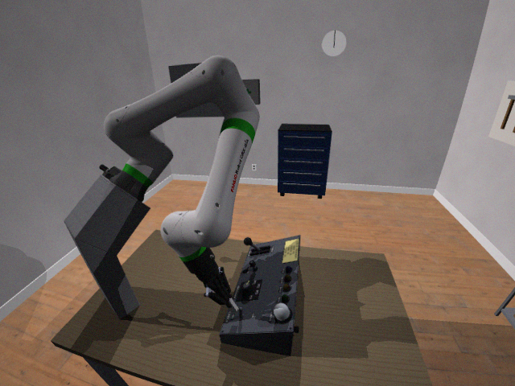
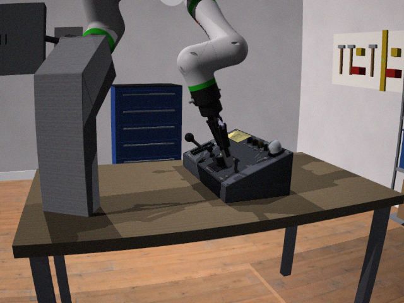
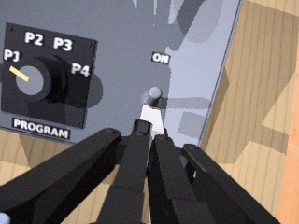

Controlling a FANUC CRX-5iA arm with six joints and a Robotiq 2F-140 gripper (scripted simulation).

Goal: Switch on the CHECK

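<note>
My hand is 30 mm short of the check toggle, 10 mm to the right of it and 40 mm above it. Round my hand: ball-topped lever: 100 mm behind, 350 mm to the left, 30 mm below; program knob: 140 mm to the left, 40 mm below.
</note>
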